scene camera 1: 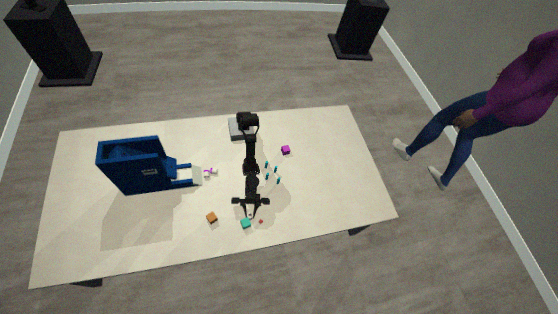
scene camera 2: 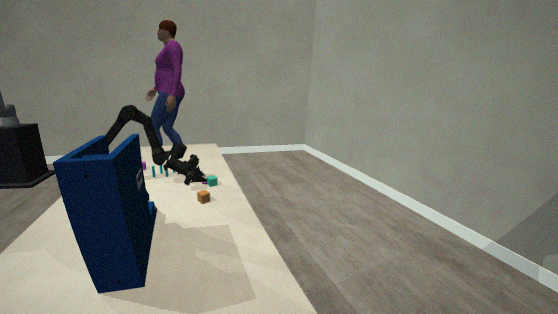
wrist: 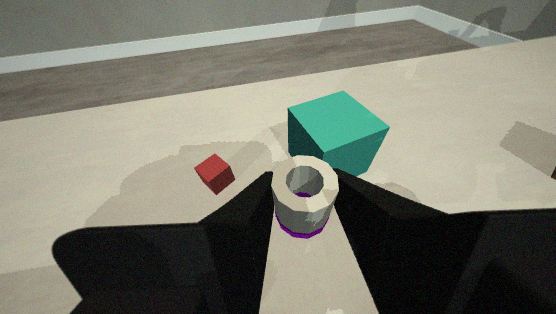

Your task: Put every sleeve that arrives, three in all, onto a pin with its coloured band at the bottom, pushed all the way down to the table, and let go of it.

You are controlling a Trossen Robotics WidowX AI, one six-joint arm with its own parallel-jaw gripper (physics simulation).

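Observation:
My gripper (scene camera 1: 250, 213) (wrist: 300, 177) is shut on a white sleeve (wrist: 303, 216), which stands upright between the fingertips with its purple band at the lower end. Whether its foot touches the table cannot be told. Two more white sleeves with purple bands lie near the end of the blue chute; the nearer sleeve (scene camera 1: 206, 175) and the farther sleeve (scene camera 1: 214, 171) are close together, too small to tell their poses surely. Several thin teal pins (scene camera 1: 267, 176) (scene camera 2: 153, 171) stand on the table on the right side of the arm in scene camera 1; no sleeve shows on them.
A teal cube (scene camera 1: 245, 223) (scene camera 2: 212, 181) (wrist: 340, 122) is right behind the held sleeve in the wrist view. A small red cube (scene camera 1: 260, 221) (wrist: 215, 172) is left of it. An orange cube (scene camera 1: 212, 217) (scene camera 2: 203, 196), a magenta cube (scene camera 1: 285, 149) and a blue dispenser (scene camera 1: 140, 172) (scene camera 2: 95, 220) also stand there.

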